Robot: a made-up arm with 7 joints.
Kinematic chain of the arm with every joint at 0, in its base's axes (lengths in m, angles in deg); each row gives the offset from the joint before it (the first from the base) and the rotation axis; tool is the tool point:
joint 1: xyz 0 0.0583 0 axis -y
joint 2: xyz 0 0.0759 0 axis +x
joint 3: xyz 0 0 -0.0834 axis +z
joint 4: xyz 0 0 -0.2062 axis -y
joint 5: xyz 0 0 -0.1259 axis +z
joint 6: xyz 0 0 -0.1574 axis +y
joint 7: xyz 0 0 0 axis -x
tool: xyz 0 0 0
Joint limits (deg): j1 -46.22..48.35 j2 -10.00..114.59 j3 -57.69..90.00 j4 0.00..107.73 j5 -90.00..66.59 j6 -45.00..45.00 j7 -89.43..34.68
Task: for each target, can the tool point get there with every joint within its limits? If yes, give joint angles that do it. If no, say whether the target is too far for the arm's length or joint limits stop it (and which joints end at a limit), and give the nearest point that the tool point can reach.
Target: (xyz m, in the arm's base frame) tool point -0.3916 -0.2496 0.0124
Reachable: no: joint limits stop it (at a limit: joint 1, joint 2, joint 3) | nearest point -0.1479 -0.1545 -0.3389 | short by 0.438 m
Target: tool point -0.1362 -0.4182 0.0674
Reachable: no: joint limits stop it (at a limit: joint 1, joint 2, joint 3, joint 4) | nearest point -0.0162 -0.1257 -0.2153 | short by 0.424 m
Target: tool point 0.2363 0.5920 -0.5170
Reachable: no: too far | nearest point 0.1855 0.4935 -0.4058 | short by 0.157 m
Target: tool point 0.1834 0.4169 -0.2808
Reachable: yes | joints -14.79 71.96 -26.86 80.09 -68.76 -9.57 12.56
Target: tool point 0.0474 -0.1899 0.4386
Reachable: no: joint limits stop it (at a limit: joint 2, joint 4) | nearest point 0.0355 0.2068 0.3281 | short by 0.412 m
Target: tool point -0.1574 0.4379 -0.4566
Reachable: yes | joints -25.10 32.77 -5.13 10.44 -25.87 -37.66 -74.74
